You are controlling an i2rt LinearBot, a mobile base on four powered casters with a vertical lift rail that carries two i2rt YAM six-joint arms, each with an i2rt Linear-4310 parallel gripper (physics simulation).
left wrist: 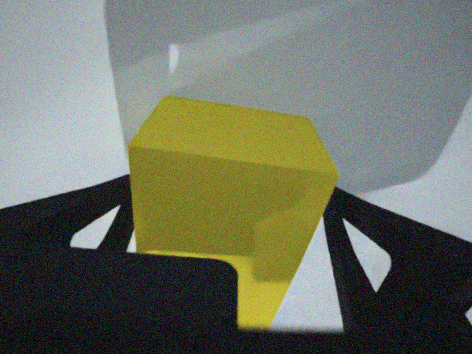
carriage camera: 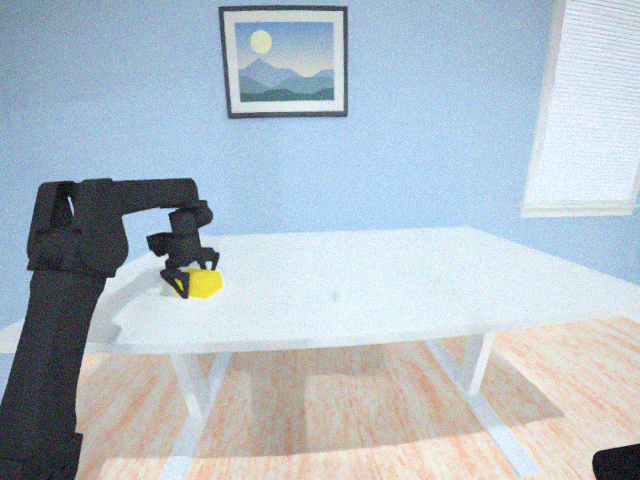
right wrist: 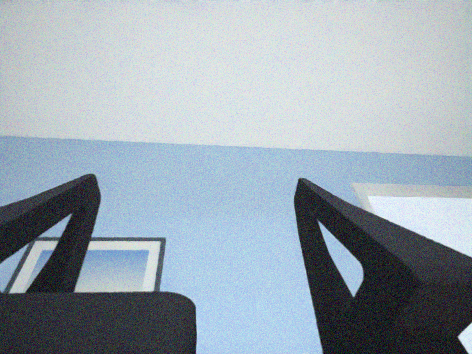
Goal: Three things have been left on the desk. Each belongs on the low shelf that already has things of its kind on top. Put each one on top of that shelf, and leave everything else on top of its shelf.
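Frame: origin at the left arm's base, x ahead, y left, z up, level; centimetres.
Seen in the pictures: left gripper, between the fingertips: (left wrist: 233, 189) (carriage camera: 198, 289); right gripper, between the fingertips: (right wrist: 199, 187).
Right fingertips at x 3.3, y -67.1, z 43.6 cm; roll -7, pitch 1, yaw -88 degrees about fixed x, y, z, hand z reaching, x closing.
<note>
A point is followed by its place in that frame.
A bright yellow block (carriage camera: 205, 283) @(z 17.4, x 37.4, y -4.4 cm) (left wrist: 225, 200) @(z 18.1, x 41.6, y 3.3 cm) is at the left part of the white desk (carriage camera: 403, 273) @(z 13.6, x 49.7, y -55.7 cm). My left gripper (carriage camera: 200, 282) @(z 13.6, x 41.5, y 0.4 cm) (left wrist: 233, 189) @(z 13.6, x 41.5, y 0.4 cm) points down over it, open, with one finger on each side of the block; the block hides parts of the fingertips in the left wrist view. A tiny greyish thing (carriage camera: 336, 296) @(z 15.0, x 35.4, y -35.5 cm), too small to make out, is near the desk's middle. My right gripper (right wrist: 199, 187) @(z 43.6, x 3.3, y -67.1 cm) is open and empty, raised toward the wall and ceiling. The low shelves do not show in these views.
The desk's front edge runs across the carriage camera view, with white legs (carriage camera: 478, 361) @(z -35.6, x 63.3, y -98.4 cm) below on a wooden floor (carriage camera: 351, 413) @(z -58.4, x 58.7, y -43.6 cm). Behind are a blue wall, a framed picture (carriage camera: 283, 110) @(z 70.4, x 100.6, y -15.4 cm) (right wrist: 161, 265) @(z 98.9, x 103.2, y -44.4 cm) and a window with a blind (carriage camera: 594, 113) @(z 75.1, x 115.9, y -184.1 cm). A black part (carriage camera: 620, 461) shows at bottom right.
</note>
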